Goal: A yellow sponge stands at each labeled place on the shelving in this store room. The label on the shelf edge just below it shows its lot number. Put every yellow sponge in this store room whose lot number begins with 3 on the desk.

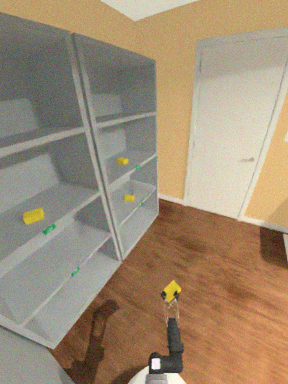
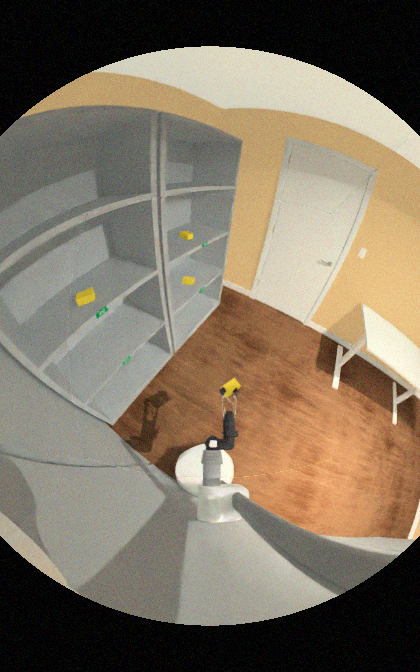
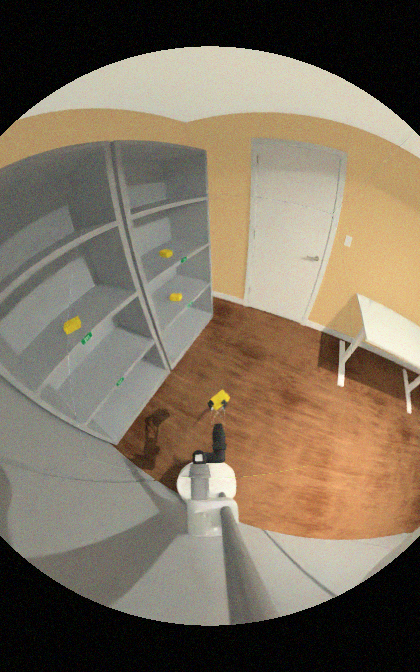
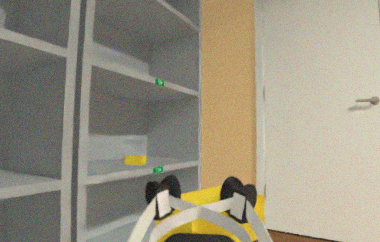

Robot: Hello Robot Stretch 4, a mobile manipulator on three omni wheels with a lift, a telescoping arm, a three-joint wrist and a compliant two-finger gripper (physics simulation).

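Places are measured from the robot's base along level axes (x ahead, y left, z up), in metres.
Pixels of known places: gripper, between the fingertips: (image 1: 169, 290) (image 3: 216, 399) (image 4: 201, 189).
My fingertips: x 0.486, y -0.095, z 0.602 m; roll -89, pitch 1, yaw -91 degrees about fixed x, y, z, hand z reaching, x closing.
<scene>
Ahead of a thing's pixels: the offset from my fingertips to its top centre. "spot": to the spot under its first point. Level surfaces: height alone.
My gripper (image 1: 170, 295) (image 2: 230, 391) (image 3: 218, 403) is shut on a yellow sponge {dx +0.010, dy -0.011, dz -0.007 m} (image 1: 172, 289) (image 2: 232, 386) (image 3: 220, 398) (image 4: 207, 194), tilted and held above the floor. Another sponge {dx +0.253, dy +0.807, dz +0.406 m} (image 1: 33, 216) (image 2: 85, 297) (image 3: 72, 325) stands in the near shelf bay. In the far bay, one sponge {dx +1.084, dy +0.363, dz +0.406 m} (image 1: 122, 161) (image 2: 186, 235) (image 3: 166, 253) stands on the upper labeled shelf and one {dx +1.069, dy +0.341, dz -0.051 m} (image 1: 129, 198) (image 2: 188, 280) (image 3: 175, 297) (image 4: 135, 160) on the lower. The green labels are too small to read. The white desk {dz +0.090 m} (image 2: 390, 335) (image 3: 390, 325) is at the right.
The near bay's lower green label {spot: dx +0.179, dy +0.672, dz -0.111 m} (image 1: 75, 271) (image 2: 126, 360) (image 3: 120, 381) has no sponge visible above it. The grey divider (image 1: 95, 150) separates the bays. A white door (image 1: 235, 125) (image 4: 310, 60) is in the far wall. Wood floor {dz -0.630 m} (image 1: 225, 270) lies between the shelving and the desk.
</scene>
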